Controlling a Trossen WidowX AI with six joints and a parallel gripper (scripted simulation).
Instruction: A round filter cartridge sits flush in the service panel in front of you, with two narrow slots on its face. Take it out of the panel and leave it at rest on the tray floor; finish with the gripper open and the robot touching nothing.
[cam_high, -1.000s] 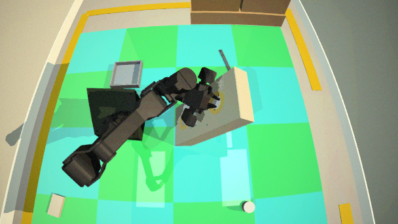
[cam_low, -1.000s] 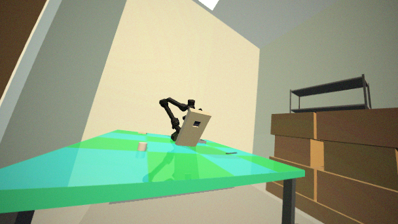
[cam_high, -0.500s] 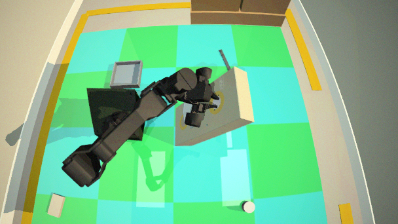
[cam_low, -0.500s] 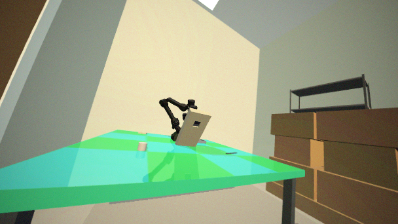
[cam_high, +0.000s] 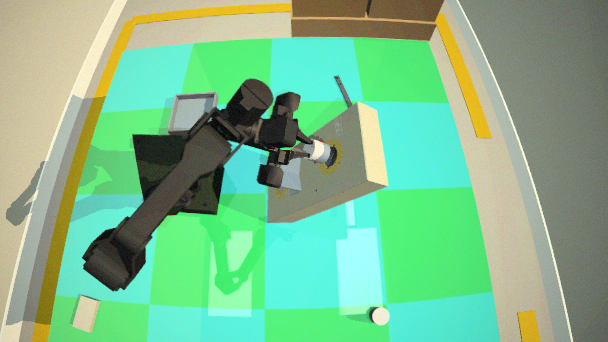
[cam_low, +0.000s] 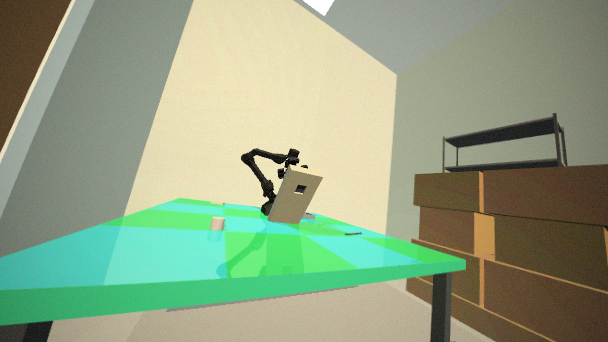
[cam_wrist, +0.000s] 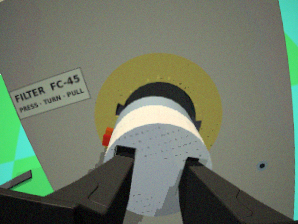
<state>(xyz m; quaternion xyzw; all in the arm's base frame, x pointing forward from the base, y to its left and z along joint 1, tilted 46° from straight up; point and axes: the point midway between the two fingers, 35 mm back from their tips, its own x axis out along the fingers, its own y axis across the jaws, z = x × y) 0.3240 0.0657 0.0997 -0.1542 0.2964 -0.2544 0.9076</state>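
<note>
Now: the grey service panel 10 mm ahead of my gripper tip and 110 mm below it. Also, from my gripper tip: grey tray (360 mm behind, 310 mm to the left, 250 mm below); round filter cartridge (10 mm ahead, 10 mm below); pale block (680 mm behind, 310 mm to the right, 250 mm below).
</note>
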